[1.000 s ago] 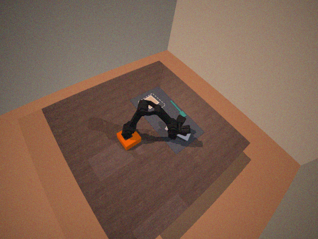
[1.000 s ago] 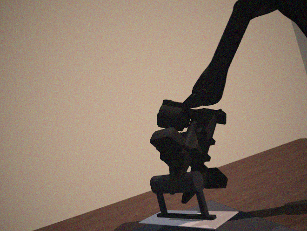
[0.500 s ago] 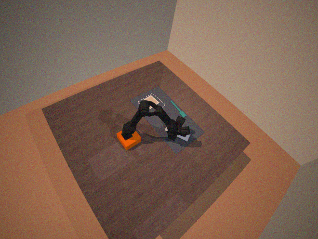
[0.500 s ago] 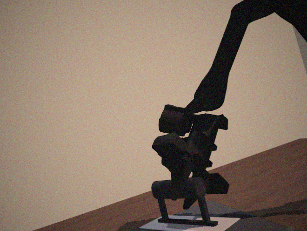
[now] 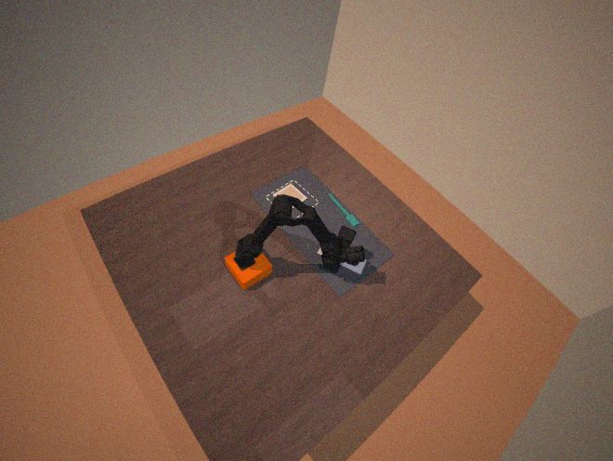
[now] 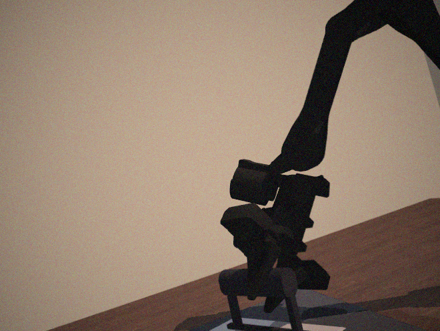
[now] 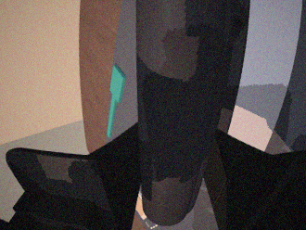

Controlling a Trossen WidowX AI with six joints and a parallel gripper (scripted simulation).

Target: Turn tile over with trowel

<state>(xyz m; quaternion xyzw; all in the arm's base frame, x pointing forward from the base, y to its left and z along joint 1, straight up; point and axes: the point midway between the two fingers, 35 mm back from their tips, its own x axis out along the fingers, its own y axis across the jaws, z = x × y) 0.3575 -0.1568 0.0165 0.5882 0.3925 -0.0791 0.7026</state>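
Right now the trowel is 2 cm behind my gripper tip, 1 cm to the right of it and 1 cm below it. From my gripper tip the other things lie so: slim teal tool: 16 cm ahead, 15 cm to the left, 5 cm below; grey mat: 16 cm to the left, 7 cm below, 2 cm ahead; cream tile: 36 cm to the left, 5 cm below, 1 cm behind.
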